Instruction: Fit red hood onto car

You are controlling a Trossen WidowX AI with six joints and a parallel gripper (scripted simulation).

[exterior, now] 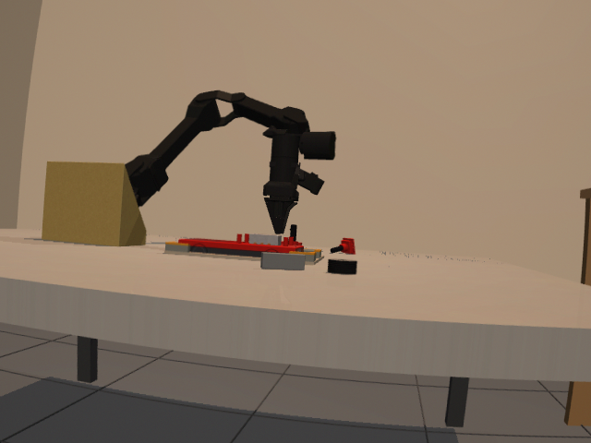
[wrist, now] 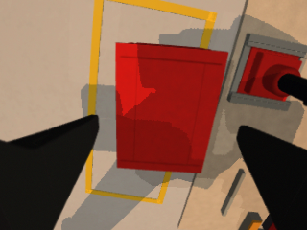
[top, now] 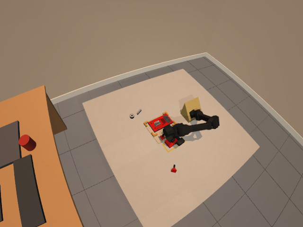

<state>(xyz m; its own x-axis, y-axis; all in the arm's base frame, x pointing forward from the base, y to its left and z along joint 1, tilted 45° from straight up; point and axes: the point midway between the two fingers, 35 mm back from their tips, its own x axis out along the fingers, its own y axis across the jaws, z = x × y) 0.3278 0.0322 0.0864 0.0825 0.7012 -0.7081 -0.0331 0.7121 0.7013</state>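
Right now my gripper tip is 3 cm above the red hood. The rest, counted from my gripper tip: black wheel 39 cm to the right, 13 cm ahead, 3 cm below; then engine block 19 cm to the right, 2 cm below.
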